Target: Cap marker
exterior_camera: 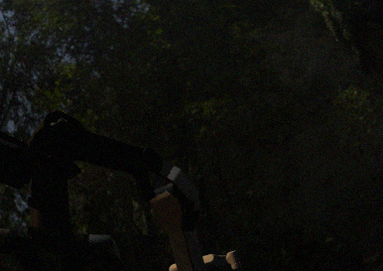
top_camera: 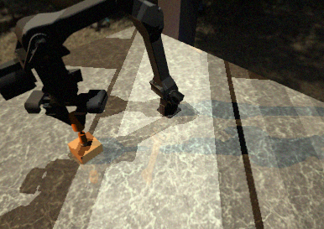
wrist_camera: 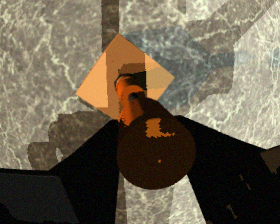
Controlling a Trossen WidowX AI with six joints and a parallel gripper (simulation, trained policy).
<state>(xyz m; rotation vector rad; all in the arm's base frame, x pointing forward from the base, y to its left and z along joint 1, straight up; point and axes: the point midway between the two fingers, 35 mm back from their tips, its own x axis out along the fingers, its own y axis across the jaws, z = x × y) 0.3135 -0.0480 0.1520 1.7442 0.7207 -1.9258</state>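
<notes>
Now: the orange marker 5 cm below my gripper tip. Also, from my gripper tip: orange cap (1 cm above).
</notes>
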